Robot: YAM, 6 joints.
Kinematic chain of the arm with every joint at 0, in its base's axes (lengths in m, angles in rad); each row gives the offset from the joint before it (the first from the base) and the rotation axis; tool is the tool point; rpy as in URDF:
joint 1: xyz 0 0 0.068 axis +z
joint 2: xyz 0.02 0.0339 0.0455 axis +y
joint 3: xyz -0.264 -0.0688 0 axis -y
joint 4: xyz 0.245 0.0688 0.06 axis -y
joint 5: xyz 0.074 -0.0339 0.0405 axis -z
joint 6: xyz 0.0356 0 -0.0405 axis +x
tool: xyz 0 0 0 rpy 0 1.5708 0
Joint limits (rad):
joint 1: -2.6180..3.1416
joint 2: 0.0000..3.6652
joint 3: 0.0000..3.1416
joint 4: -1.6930..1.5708
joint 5: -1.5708..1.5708
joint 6: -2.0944..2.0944
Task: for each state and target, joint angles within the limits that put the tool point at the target. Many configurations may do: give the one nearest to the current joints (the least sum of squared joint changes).
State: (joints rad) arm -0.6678 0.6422 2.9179 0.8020 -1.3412 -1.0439
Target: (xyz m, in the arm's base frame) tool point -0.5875 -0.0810 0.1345
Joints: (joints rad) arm 0.1796 0.0874 2.9318 0.4637 -0.7896 -1.0439
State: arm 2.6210 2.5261 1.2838 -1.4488 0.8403 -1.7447
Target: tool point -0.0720 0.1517 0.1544
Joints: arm 2.1719 1.7774 0.7635 -1.6930 0.8362 -1.7447
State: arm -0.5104 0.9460 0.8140 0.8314 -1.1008 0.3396
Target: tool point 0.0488 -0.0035 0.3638
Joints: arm -0.7685 0.2640 0.4333 0.9331 -1.0803 0.3396
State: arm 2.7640 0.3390 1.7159 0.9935 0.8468 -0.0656
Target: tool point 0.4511 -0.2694 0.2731
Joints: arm 2.5533 0.0000 2.1459 1.1323 0.8283 -0.0656
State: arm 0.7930 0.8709 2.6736 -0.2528 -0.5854 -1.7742
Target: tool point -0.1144 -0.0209 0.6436
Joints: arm 0.3852 0.8586 2.2827 -0.5193 -0.7253 -1.7742
